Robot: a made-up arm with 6 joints.
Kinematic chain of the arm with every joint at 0, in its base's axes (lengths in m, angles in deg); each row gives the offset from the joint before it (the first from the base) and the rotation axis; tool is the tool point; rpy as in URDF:
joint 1: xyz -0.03 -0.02 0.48 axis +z
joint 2: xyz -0.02 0 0 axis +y
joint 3: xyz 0 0.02 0.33 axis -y
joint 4: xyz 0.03 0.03 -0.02 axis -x
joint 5: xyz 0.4 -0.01 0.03 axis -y
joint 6: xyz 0 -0.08 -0.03 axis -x
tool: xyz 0 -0.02 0 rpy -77.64 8.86 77.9
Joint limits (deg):
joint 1: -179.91..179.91
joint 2: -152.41..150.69
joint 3: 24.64..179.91
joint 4: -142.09..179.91
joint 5: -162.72..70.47
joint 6: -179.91..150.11
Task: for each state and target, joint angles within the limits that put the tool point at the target. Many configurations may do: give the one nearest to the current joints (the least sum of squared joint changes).
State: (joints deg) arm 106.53 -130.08 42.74 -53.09 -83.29 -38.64
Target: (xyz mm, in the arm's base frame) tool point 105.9 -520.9 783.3
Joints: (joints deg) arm 102.13 -99.95 29.58 -57.08 -81.79 -37.78
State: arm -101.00 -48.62 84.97 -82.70 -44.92 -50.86
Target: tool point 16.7 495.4 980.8
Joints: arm -91.84 -64.99 70.64 -79.65 -51.83 -52.93
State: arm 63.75 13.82 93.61 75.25 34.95 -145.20
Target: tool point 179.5 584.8 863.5
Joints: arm 68.88 45.13 58.50 72.74 27.90 -147.25
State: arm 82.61 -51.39 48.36 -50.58 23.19 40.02
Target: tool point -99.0 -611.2 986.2
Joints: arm 80.59 -60.76 80.88 -50.43 29.35 36.84
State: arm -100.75 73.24 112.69 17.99 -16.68 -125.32
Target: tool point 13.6 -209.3 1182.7
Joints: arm -68.80 31.96 117.77 20.86 -7.15 -128.85
